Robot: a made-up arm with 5 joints. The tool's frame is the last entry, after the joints.
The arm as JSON. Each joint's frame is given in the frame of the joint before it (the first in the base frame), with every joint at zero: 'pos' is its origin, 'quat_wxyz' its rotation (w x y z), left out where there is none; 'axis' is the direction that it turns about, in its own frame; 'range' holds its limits. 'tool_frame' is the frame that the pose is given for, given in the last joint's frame.
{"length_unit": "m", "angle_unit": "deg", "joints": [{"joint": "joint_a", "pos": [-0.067, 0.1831, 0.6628], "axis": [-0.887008, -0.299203, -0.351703], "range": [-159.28, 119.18]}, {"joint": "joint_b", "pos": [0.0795, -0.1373, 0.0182], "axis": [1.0, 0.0, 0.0], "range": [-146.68, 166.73]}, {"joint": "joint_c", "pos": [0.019, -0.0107, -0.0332], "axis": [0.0, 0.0, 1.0], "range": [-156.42, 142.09]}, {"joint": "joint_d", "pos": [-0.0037, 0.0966, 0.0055], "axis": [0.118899, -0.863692, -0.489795], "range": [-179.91, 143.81]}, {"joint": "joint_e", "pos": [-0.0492, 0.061, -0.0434], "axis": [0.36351, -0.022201, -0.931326], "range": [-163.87, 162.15]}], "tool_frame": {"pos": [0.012, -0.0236, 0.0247], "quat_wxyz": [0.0, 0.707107, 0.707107, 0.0]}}
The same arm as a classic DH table. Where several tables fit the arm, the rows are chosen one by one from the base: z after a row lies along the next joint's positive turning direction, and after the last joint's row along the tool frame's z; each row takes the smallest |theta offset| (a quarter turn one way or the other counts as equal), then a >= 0, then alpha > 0; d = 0 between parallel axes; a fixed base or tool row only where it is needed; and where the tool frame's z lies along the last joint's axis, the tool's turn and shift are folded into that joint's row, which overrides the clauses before.
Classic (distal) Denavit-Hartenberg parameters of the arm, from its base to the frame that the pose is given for. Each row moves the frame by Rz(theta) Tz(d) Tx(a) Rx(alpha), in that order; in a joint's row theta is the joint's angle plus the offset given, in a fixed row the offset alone. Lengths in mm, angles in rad.
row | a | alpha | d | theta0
base (fixed) | -194.9 | 1.9302 | 664.7 | -1.2455
joint_a | 116.4 | 2.6616 | 168 | 0.7645
joint_b | 10.7 | 1.5708 | 242.8 | 0.7049
joint_c | -9.5 | -2.0827 | -81.7 | -1.434
joint_d | 66.3 | -1.0256 | -176.4 | 0.4308
joint_e | -22.8 | 0.3728 | 92.3 | 1.5488
tool (fixed) | 0 | 0 | -59 | -0.061
Joint limits (rad, base to tool): -2.78..2.0801 -2.56..2.91 -2.73..2.4799 -3.14..2.51 -2.8601..2.8301

